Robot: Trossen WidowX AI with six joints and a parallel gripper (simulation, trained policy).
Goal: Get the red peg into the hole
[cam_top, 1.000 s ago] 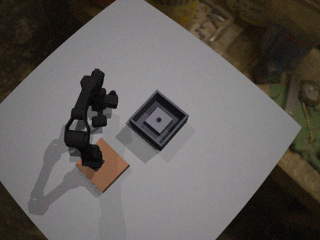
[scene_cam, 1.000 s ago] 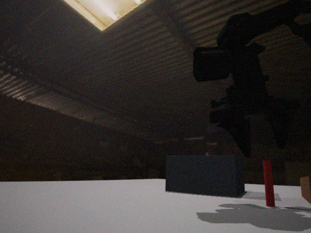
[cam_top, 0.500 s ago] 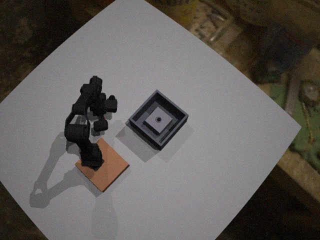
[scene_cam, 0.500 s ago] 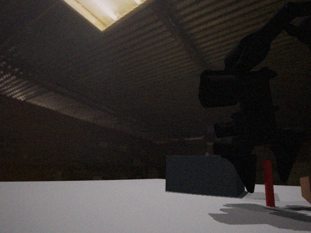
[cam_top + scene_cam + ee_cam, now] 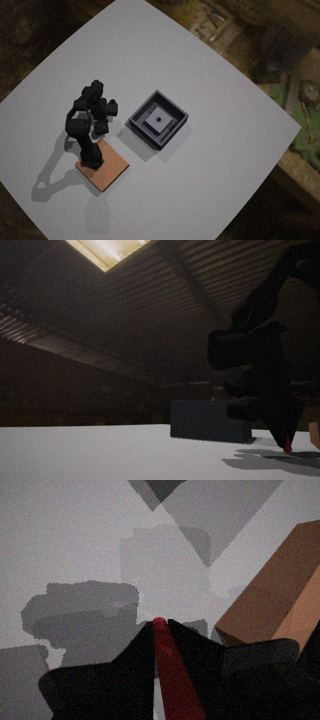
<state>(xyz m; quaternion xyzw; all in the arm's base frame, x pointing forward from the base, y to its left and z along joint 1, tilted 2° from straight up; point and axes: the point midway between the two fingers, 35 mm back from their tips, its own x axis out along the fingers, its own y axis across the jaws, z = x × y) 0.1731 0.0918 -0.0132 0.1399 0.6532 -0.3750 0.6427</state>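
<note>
The light grey plate lies 190 mm to the right of my gripper tip, 160 mm ahead of it and 40 mm above it. From my gripper tip the other things lie so: red peg 30 mm above, 10 mm to the left; dark grey box 190 mm to the right, 160 mm ahead, 20 mm above.
</note>
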